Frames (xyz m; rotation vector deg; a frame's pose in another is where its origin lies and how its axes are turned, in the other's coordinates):
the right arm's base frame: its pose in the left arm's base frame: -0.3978 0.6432 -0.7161 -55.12 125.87 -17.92
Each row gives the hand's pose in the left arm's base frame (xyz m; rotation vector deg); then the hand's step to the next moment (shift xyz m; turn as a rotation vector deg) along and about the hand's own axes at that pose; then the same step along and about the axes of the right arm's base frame.
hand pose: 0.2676 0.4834 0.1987 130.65 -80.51 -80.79
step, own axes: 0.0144 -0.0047 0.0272 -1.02 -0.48 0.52
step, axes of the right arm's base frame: 0.0202 0.0220 0.0088 -0.83 0.91 -0.17
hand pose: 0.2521 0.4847 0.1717 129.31 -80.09 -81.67
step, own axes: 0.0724 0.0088 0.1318 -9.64 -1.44 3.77
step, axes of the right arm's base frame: 0.1147 0.0966 0.0141 -6.95 6.64 -4.12
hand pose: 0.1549 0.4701 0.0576 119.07 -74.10 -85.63
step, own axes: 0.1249 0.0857 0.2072 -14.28 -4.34 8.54
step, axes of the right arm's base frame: 0.2224 0.1050 -0.0733 -9.67 13.30 -5.02
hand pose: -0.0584 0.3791 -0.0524 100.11 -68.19 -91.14
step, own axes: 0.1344 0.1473 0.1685 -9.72 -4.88 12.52
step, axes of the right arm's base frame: 0.2019 0.0002 -0.1655 -3.91 15.23 -5.27
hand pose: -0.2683 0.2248 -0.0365 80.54 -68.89 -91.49
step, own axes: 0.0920 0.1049 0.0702 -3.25 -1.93 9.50
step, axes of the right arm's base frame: 0.0872 -0.0531 -0.1182 0.49 8.89 -5.03
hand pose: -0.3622 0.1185 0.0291 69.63 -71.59 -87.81
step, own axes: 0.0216 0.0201 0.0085 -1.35 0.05 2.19
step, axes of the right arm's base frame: 0.0142 -0.0163 -0.0218 -0.60 2.03 -1.47
